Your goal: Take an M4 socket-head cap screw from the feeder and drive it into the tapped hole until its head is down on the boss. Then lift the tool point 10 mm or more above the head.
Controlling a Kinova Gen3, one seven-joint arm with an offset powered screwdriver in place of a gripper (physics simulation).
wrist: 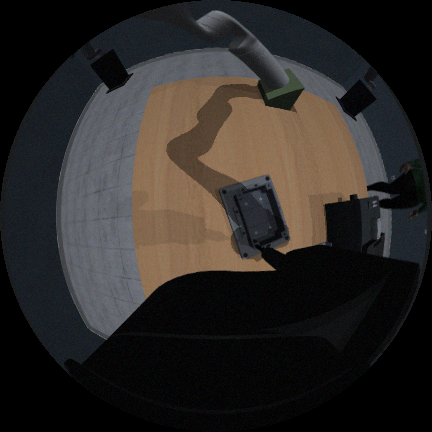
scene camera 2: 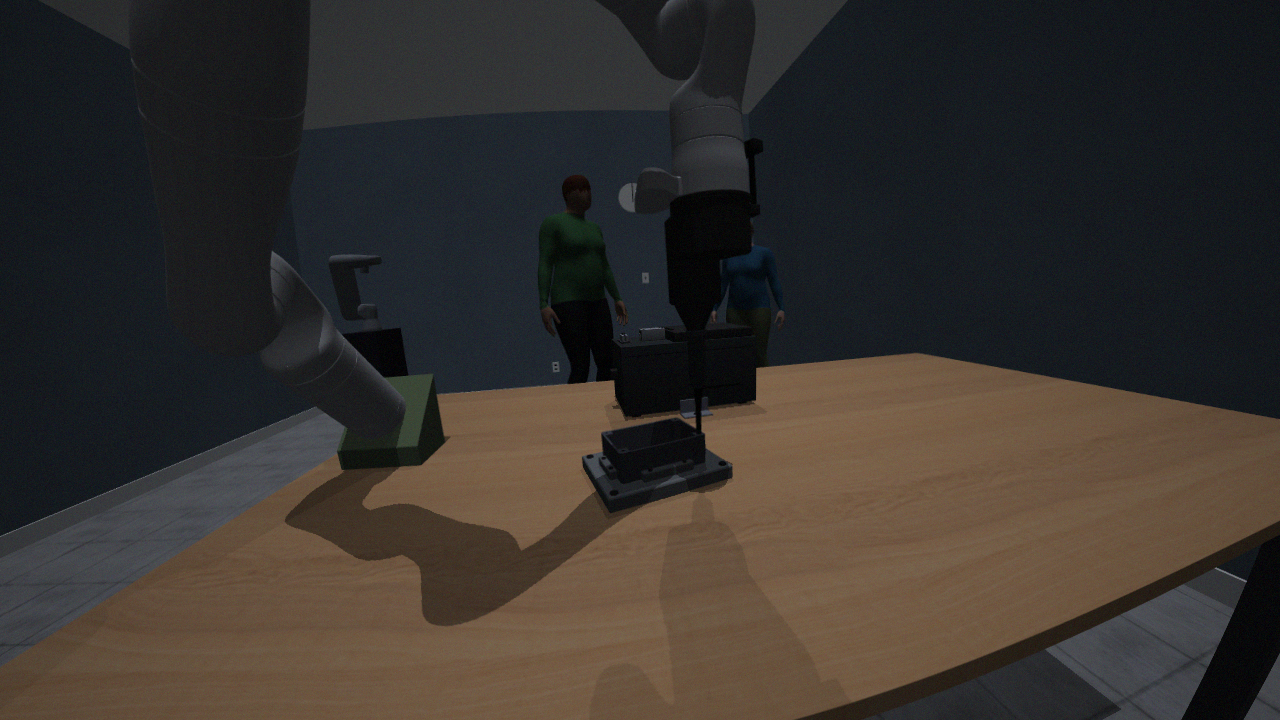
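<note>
My gripper, a black powered screwdriver (scene camera 2: 699, 433) (wrist: 258, 245), points straight down with its thin bit at the right-hand corner of a black open-topped housing (scene camera 2: 657, 454) (wrist: 257, 216) in the scene view. The bit's end is at or just behind the housing's rim; exact contact is unclear. The housing sits on a dark grey plate (scene camera 2: 628, 495) (wrist: 232, 190) with holes at its corners. No screw can be made out at the bit, and the tapped hole and boss under it are too small and dark to tell. A black box (scene camera 2: 684, 374) (wrist: 344, 225), seemingly the feeder, stands behind the plate.
A small grey bracket (scene camera 2: 696, 411) lies between plate and black box. A green wedge-shaped block (scene camera 2: 427, 420) (wrist: 286, 96) carries the arm's base at the wooden table's (scene camera 2: 895, 501) (wrist: 300, 150) edge. Two people stand beyond the table, one in a green top (scene camera 2: 574, 259).
</note>
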